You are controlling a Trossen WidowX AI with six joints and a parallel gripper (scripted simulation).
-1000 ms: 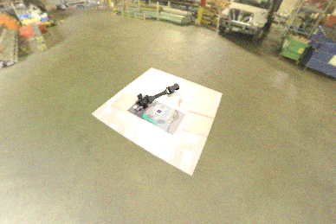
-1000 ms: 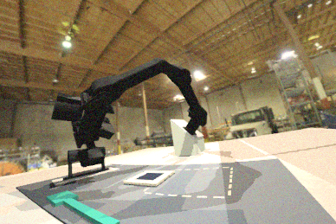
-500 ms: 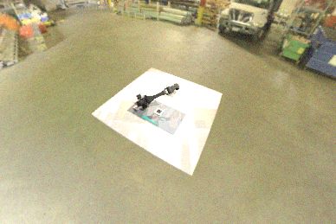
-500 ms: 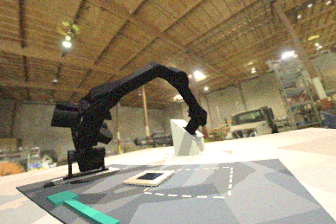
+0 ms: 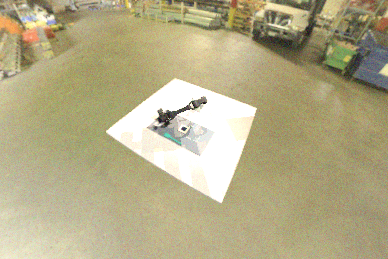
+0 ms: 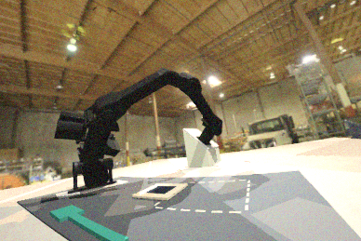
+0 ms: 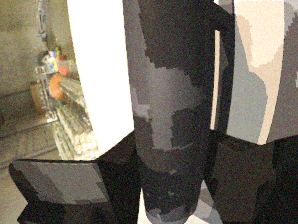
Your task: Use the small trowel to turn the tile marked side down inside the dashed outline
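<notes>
The dark mat is 26 cm to the left of my gripper tip, 7 cm below it and 3 cm behind it. From my gripper tip the other things lie so: tile: 28 cm to the left, 6 cm behind, 4 cm below; then teal T-shaped piece: 25 cm to the left, 11 cm ahead, 5 cm below.
</notes>
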